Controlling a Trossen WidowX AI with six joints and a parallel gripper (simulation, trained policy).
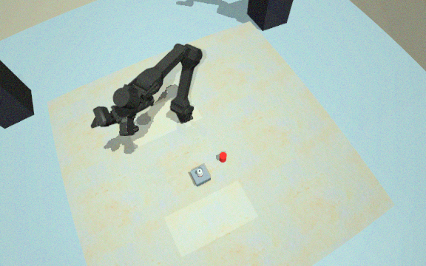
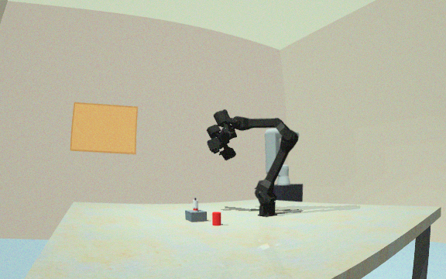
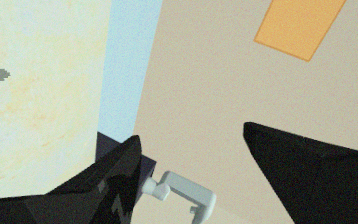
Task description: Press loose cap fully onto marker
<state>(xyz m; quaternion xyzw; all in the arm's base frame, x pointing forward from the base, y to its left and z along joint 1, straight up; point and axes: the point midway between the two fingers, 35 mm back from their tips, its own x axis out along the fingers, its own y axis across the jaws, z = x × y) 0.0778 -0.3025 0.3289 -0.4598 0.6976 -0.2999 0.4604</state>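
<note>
Now: the red cap 39 cm to the left of my gripper tip, 29 cm below it and 21 cm ahead of it. Round my gripper tip: white marker (27 cm to the left, 25 cm below, 24 cm ahead); then grey holder block (30 cm below, 27 cm to the left, 24 cm ahead).
</note>
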